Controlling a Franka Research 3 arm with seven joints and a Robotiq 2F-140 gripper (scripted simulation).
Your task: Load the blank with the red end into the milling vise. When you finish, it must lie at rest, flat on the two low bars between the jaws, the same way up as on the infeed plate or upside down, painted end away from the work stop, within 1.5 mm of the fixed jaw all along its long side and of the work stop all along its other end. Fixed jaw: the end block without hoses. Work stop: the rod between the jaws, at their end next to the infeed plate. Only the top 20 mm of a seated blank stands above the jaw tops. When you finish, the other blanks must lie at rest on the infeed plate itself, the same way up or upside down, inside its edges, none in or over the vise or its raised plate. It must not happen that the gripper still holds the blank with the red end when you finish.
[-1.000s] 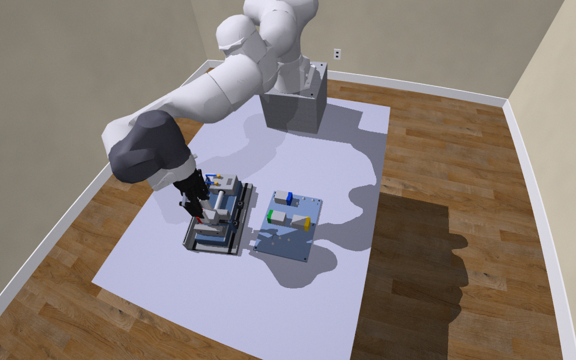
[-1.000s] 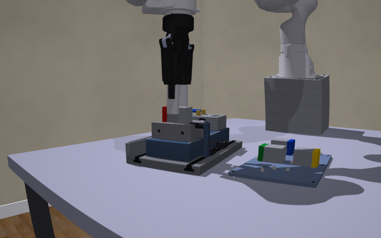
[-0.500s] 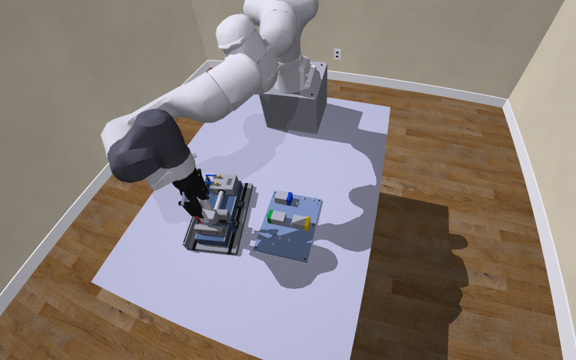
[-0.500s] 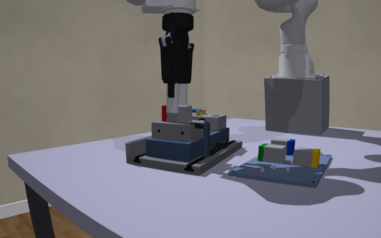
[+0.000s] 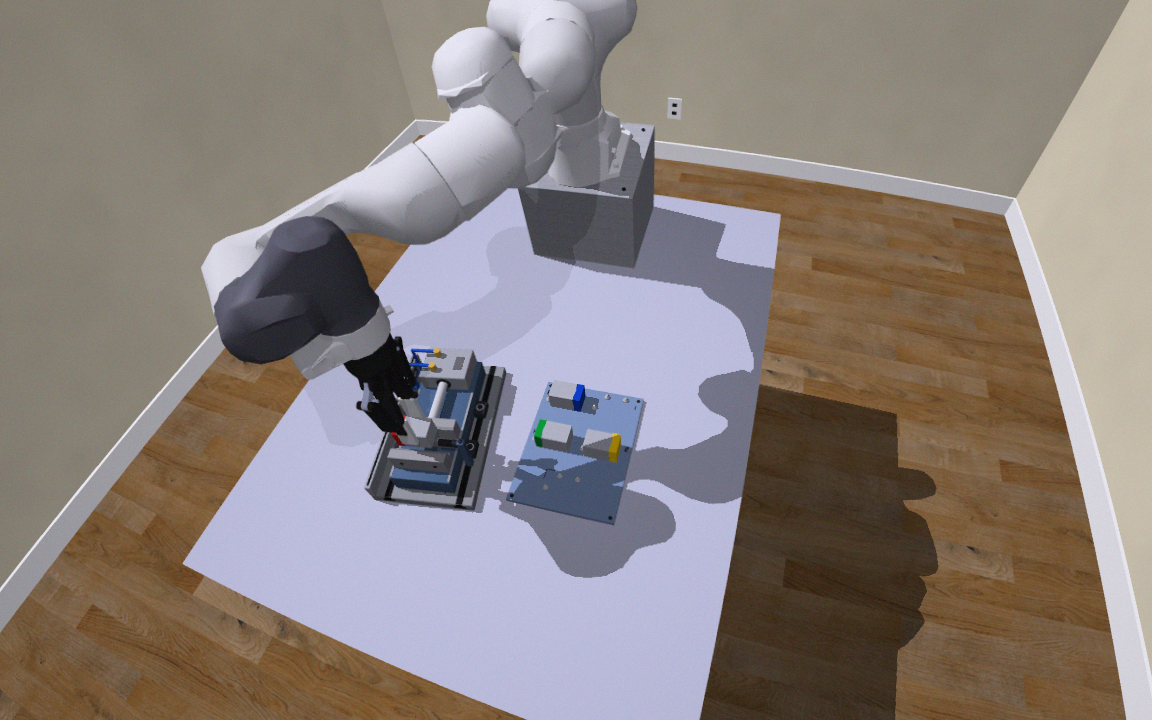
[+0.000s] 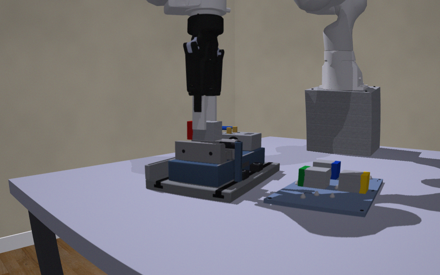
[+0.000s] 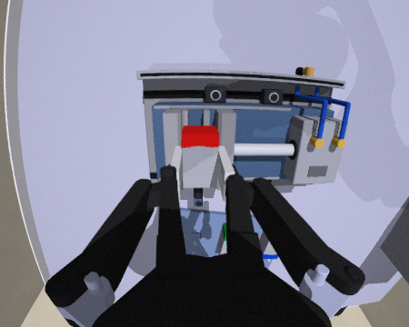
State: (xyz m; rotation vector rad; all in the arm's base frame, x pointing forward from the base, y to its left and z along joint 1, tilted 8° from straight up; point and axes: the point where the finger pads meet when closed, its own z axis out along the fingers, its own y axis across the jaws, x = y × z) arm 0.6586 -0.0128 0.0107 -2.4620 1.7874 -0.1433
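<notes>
Right now my hand is 4 cm above the red-ended blank. From my hand the other things lie so: hosed end block 16 cm behind, 7 cm below, 5 cm to the right; then fixed jaw 7 cm below, 3 cm ahead, 2 cm to the left; then blue work stop rod 9 cm below, 7 cm to the left, 2 cm behind.
</notes>
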